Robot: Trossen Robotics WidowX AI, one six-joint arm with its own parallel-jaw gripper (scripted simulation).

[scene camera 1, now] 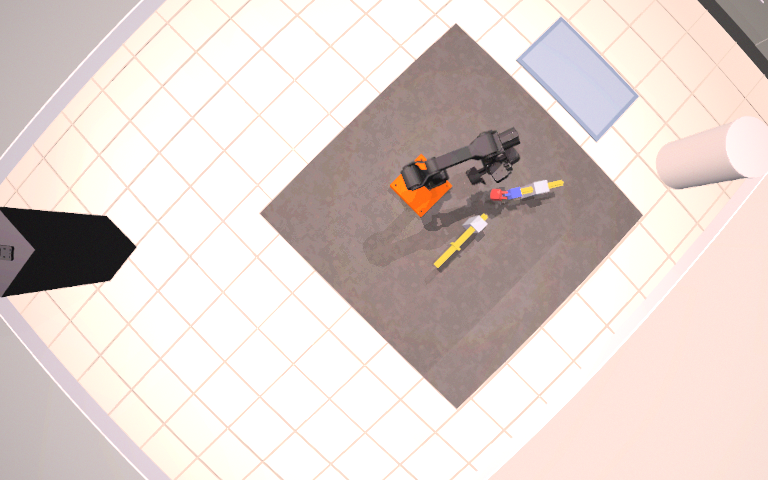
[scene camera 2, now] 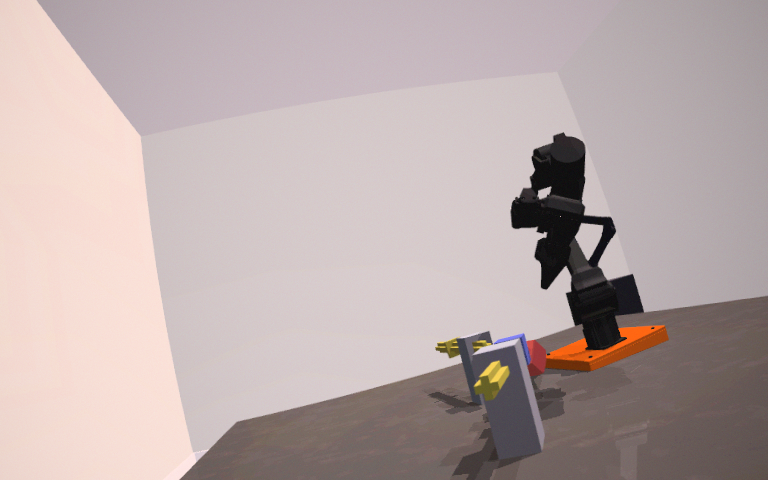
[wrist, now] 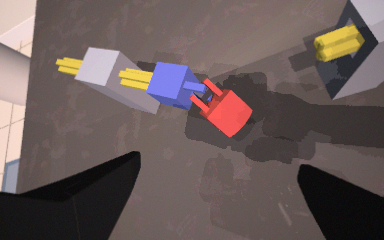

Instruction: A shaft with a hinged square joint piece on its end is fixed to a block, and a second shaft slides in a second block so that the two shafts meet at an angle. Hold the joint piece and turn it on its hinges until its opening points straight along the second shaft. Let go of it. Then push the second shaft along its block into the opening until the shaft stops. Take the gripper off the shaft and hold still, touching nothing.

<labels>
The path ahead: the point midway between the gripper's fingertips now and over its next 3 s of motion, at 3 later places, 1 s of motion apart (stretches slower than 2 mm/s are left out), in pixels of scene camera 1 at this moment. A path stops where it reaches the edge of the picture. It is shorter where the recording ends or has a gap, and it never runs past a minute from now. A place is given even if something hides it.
The gripper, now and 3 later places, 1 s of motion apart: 495, 177; 486, 188; 486, 188; 485, 189
</labels>
